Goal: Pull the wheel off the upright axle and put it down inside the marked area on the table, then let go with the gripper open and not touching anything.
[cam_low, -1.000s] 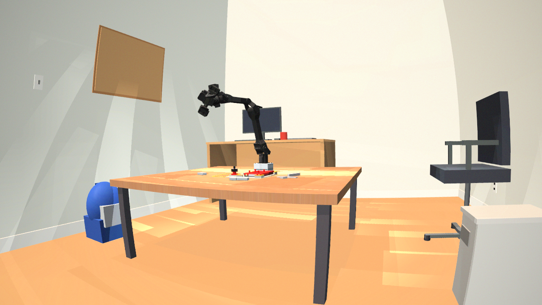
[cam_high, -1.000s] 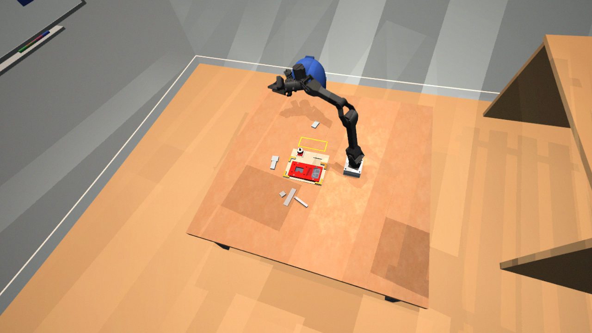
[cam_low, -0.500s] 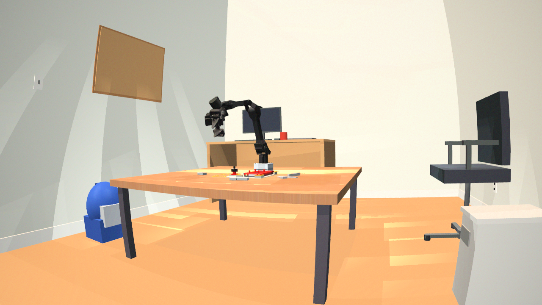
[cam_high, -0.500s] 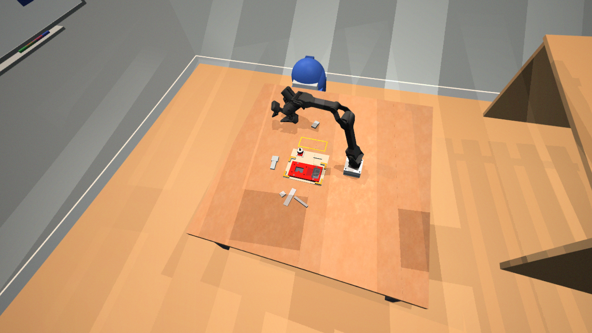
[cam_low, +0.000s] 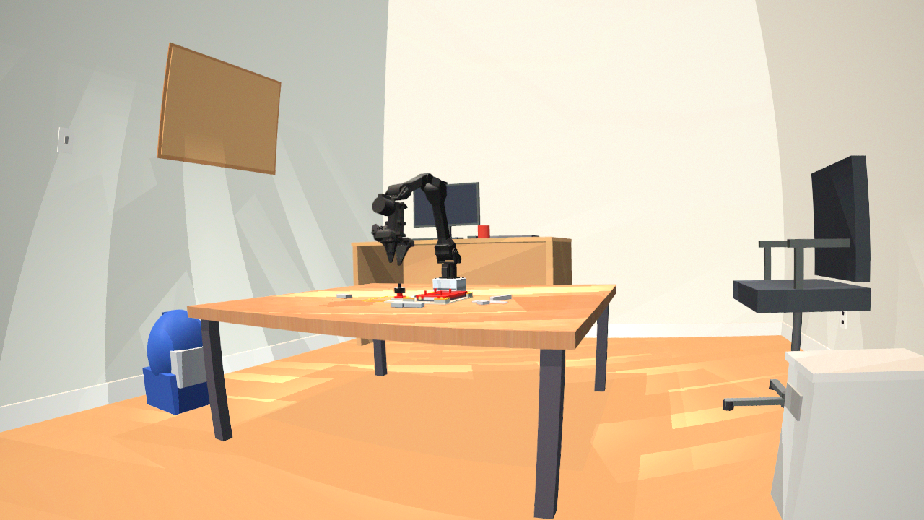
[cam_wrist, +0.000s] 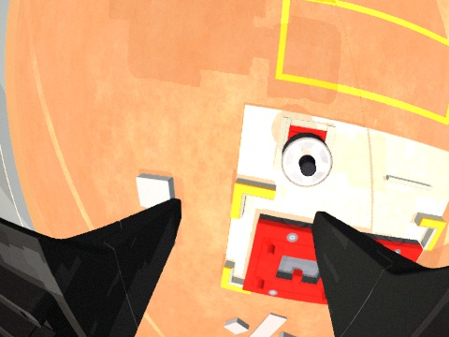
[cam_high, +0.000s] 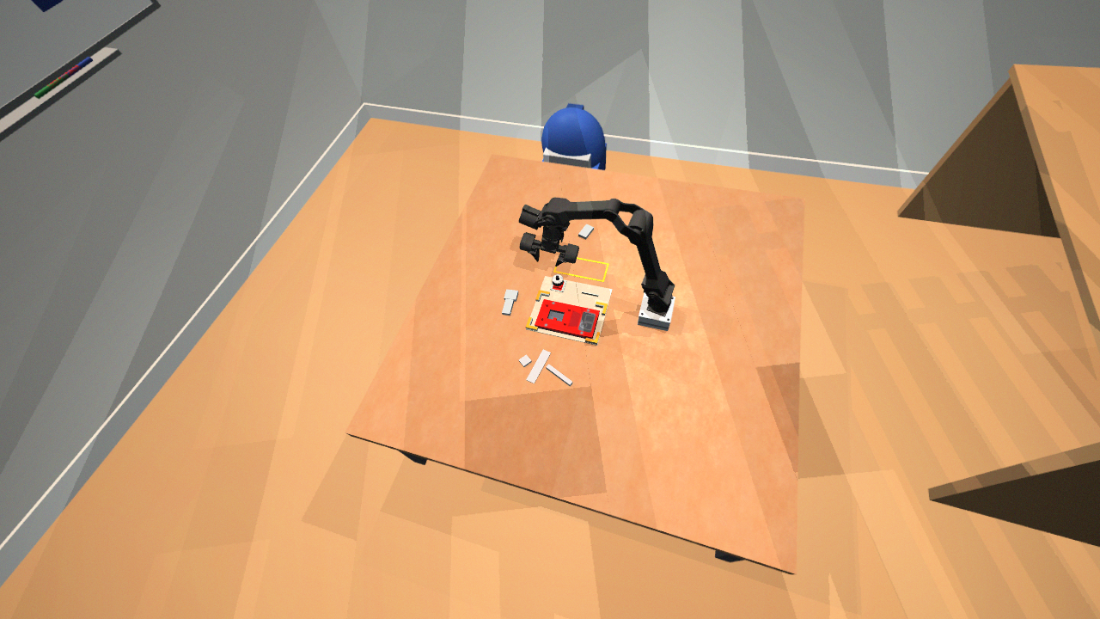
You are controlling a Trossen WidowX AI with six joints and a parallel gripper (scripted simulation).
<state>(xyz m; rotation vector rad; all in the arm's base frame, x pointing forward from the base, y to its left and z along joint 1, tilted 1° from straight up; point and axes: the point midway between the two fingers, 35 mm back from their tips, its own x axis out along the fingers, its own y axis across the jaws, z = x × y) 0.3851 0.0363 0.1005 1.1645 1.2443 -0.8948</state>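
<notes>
Now: the wheel 30 mm behind my gripper tip, 10 mm to the right of it and 90 mm below it. The rest, counted from my gripper tip: upright axle 30 mm behind, 100 mm below.
</notes>
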